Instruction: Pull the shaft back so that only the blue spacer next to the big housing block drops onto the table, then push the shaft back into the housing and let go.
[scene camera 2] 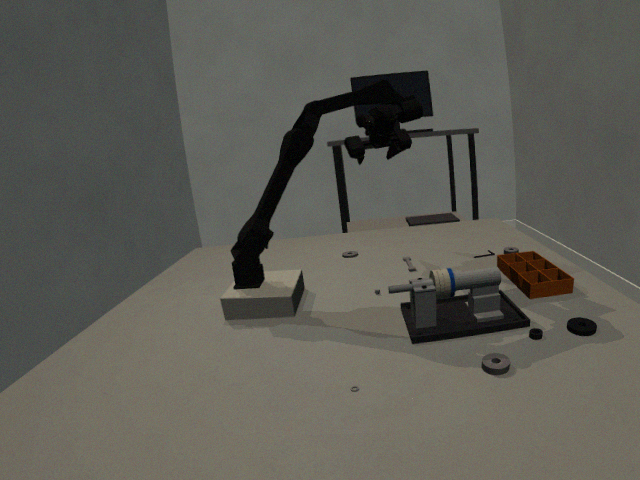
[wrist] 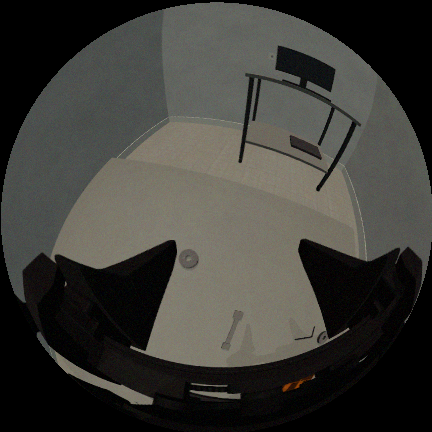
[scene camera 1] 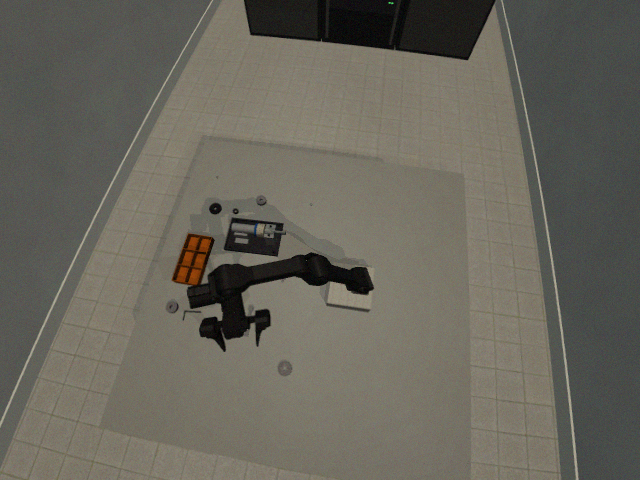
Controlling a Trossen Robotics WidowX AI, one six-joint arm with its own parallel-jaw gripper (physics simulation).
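Seen in the pictures: gripper, fingertip midpoint: (scene camera 2: 373, 161) (wrist: 240, 246) (scene camera 1: 241, 348); arm's base, link origin: (scene camera 2: 249, 283) (scene camera 1: 360, 286).
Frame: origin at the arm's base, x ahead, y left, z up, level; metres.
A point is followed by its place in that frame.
Note:
The grey shaft (scene camera 1: 279, 232) {x 0.346, y -0.166, z 0.030 m} (scene camera 2: 398, 288) {x 0.340, y -0.175, z 0.027 m} sticks out of the slim upright bracket (scene camera 2: 424, 307) {x 0.385, y -0.198, z -0.008 m}, on the arm base's side. The blue spacer (scene camera 1: 256, 229) (scene camera 2: 451, 282) is in line with it, against the big grey housing (scene camera 1: 242, 227) (scene camera 2: 475, 278), whose block stands on the dark base plate (scene camera 1: 258, 249) (scene camera 2: 454, 324). Cream spacers (scene camera 2: 440, 284) {x 0.417, y -0.193, z 0.033 m} fill the stretch between the blue one and the bracket. My gripper (scene camera 1: 241, 347) {x 0.343, y 0.298, z 0.239 m} (scene camera 2: 374, 160) {x 0.343, y 0.298, z 0.239 m} (wrist: 240, 246) {x 0.343, y 0.298, z 0.239 m} is open and empty, high above the table and well to the side of the assembly. The assembly cannot be made out in the wrist view.
An orange compartment tray (scene camera 1: 193, 259) {x 0.690, y -0.023, z -0.035 m} (scene camera 2: 550, 286) {x 0.684, y -0.129, z -0.033 m} stands beyond the housing end. A black ring (scene camera 1: 215, 208) {x 0.674, y -0.283, z -0.051 m} (scene camera 2: 581, 326) {x 0.666, y -0.285, z -0.046 m} and a grey ring (scene camera 1: 261, 199) {x 0.476, y -0.352, z -0.051 m} (scene camera 2: 495, 363) {x 0.470, y -0.354, z -0.043 m} lie nearby. A wrench-like bar (scene camera 2: 409, 264) {x 0.409, y 0.171, z -0.051 m} (wrist: 232, 330) {x 0.413, y 0.186, z -0.051 m}, a hex key (scene camera 1: 191, 311) {x 0.642, y 0.184, z -0.052 m} and another ring (scene camera 1: 284, 367) {x 0.243, y 0.327, z -0.050 m} (wrist: 188, 259) {x 0.245, y 0.328, z -0.050 m} also lie there.

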